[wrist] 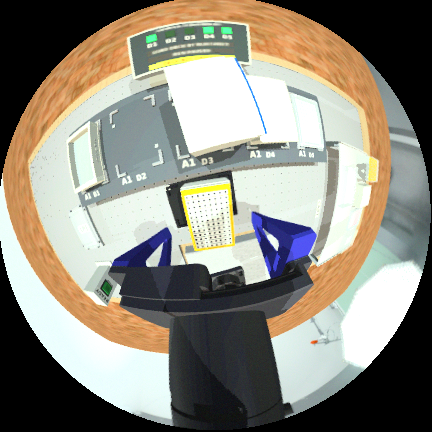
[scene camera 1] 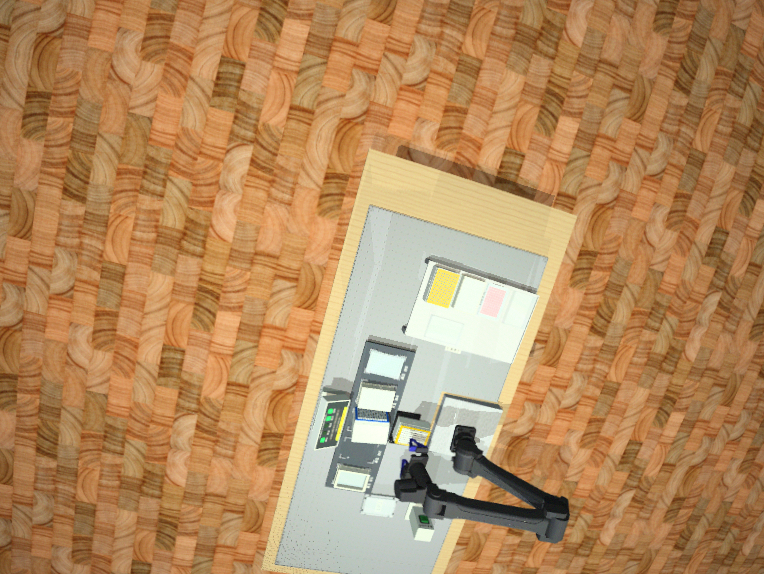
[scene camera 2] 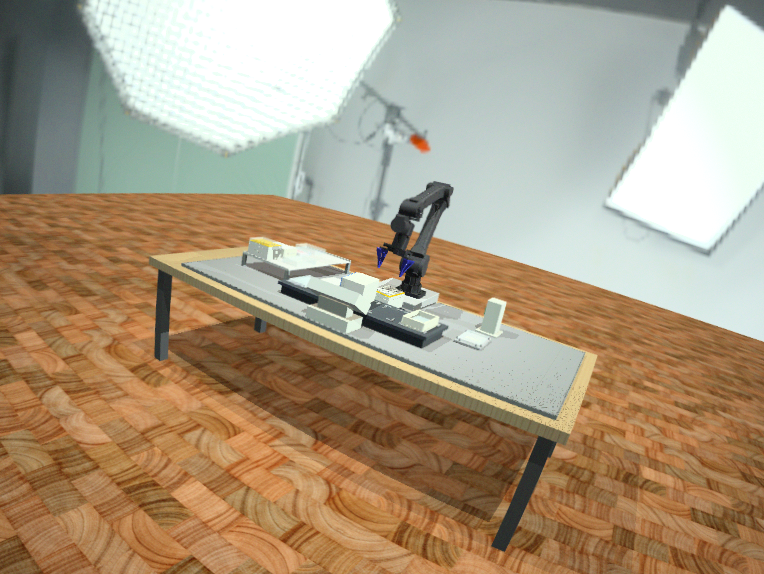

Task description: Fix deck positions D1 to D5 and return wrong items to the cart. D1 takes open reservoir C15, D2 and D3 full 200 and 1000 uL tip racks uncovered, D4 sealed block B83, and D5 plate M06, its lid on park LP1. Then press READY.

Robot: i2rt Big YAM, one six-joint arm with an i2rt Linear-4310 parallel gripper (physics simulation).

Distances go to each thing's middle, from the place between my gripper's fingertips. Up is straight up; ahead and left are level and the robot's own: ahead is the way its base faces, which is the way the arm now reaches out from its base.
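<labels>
From my hand, the small white box with green button (scene camera 2: 493, 314) is 410 mm to the left, 160 mm behind and 90 mm below. Then there's the black block marked RG (wrist: 172, 190), which is 150 mm below my hand and 20 mm behind it. Going by their middles, the black block marked RG is the nearest to my hand of the things named here.
</labels>
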